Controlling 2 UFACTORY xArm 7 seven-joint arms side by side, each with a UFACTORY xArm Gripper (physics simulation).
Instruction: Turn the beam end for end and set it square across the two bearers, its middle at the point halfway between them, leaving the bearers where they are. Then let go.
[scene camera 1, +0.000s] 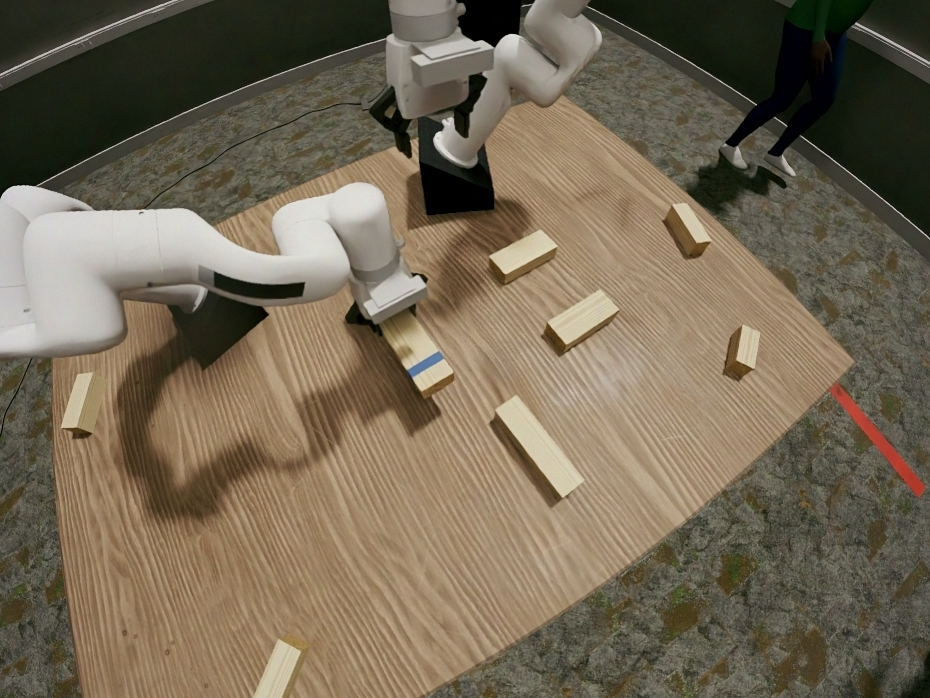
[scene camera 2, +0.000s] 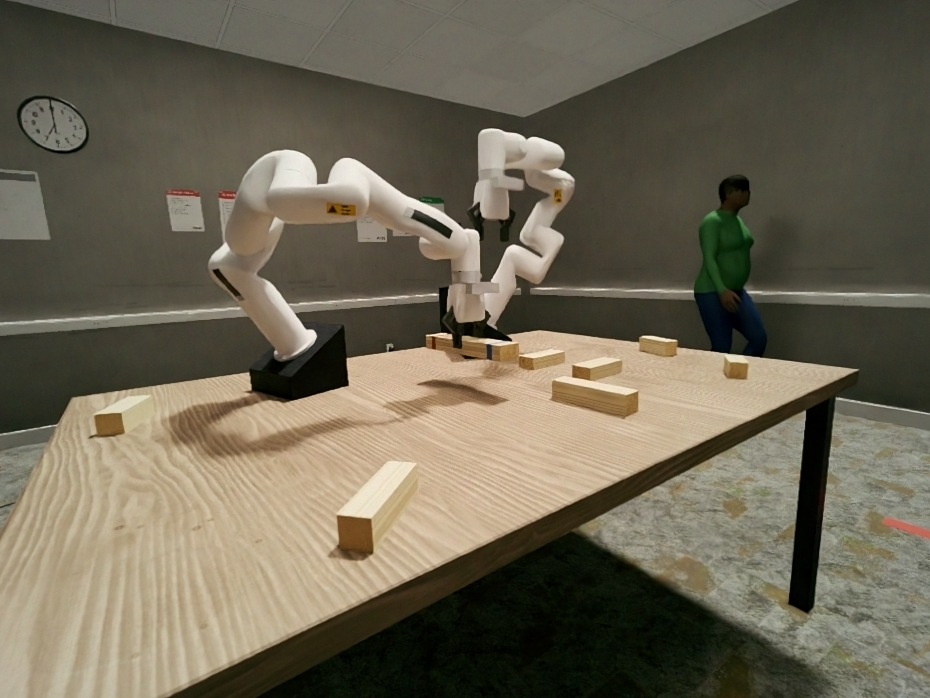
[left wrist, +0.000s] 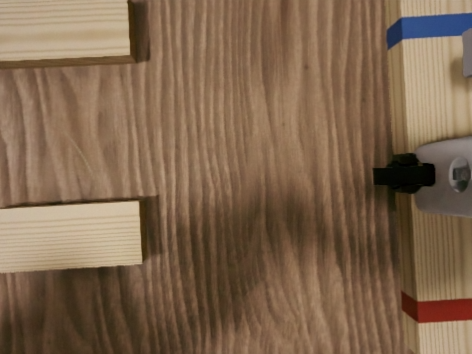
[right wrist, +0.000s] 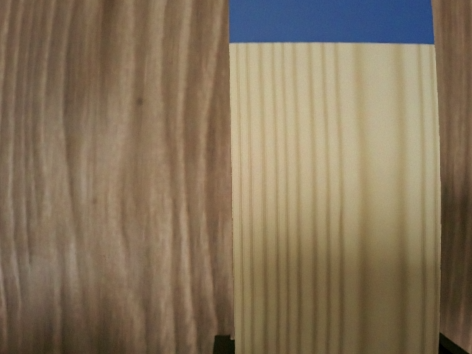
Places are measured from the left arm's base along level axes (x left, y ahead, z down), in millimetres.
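Where they show: left gripper, fingertip midpoint: (scene camera 1: 434, 143) (scene camera 2: 492, 241); right gripper, fingertip midpoint: (scene camera 1: 394, 321) (scene camera 2: 468, 346); left arm's base, link origin: (scene camera 1: 455, 150); right arm's base, link origin: (scene camera 1: 193, 286) (scene camera 2: 296, 346).
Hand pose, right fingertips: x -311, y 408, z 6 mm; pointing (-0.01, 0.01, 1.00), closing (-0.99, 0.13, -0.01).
Each offset is from my right fingertips to the centre of the thing. "spot": to the spot under its first point.
The beam @(dx +0, dy +2, dz -2 mm) (scene camera 1: 405, 341) (scene camera 2: 504, 350) (left wrist: 440, 100) (right wrist: 335, 175) is pale wood with a blue band @(spot: dx +16, dy +117, dz -22 mm) (scene camera 1: 425, 364) (scene camera 2: 489, 350) and a red band @(spot: dx -48, dy -110, dz -3 mm) (scene camera 2: 433, 342) (left wrist: 442, 311). My right gripper (scene camera 1: 392, 308) (scene camera 2: 471, 335) is shut on it between the bands and holds it above the table, to the left of the bearers in scene camera 1. The front bearer @(dx +366, dy +115, dz +93 mm) (scene camera 1: 582, 320) (scene camera 2: 597, 367) (left wrist: 65, 30) and back bearer @(dx +338, dy -93, dz +93 mm) (scene camera 1: 523, 256) (scene camera 2: 541, 358) (left wrist: 70, 237) lie parallel; the beam runs about square to them, its blue end toward the front. My left gripper (scene camera 1: 433, 142) (scene camera 2: 492, 231) is open, high at the back.
A longer block @(dx +142, dy +309, dz +89 mm) (scene camera 1: 538, 447) (scene camera 2: 594, 395) lies in front of the bearers. Small blocks @(dx +782, dy +9, dz +87 mm) (scene camera 1: 687, 229) @(dx +663, dy +344, dz +90 mm) (scene camera 1: 742, 350) lie at the right, another block @(dx -768, dy -202, dz +89 mm) (scene camera 1: 82, 403) (scene camera 2: 123, 415) at the left, one @(dx -438, dy +494, dz +90 mm) (scene camera 1: 279, 668) (scene camera 2: 377, 507) at the front. A black arm base (scene camera 1: 456, 180) stands behind the bearers.
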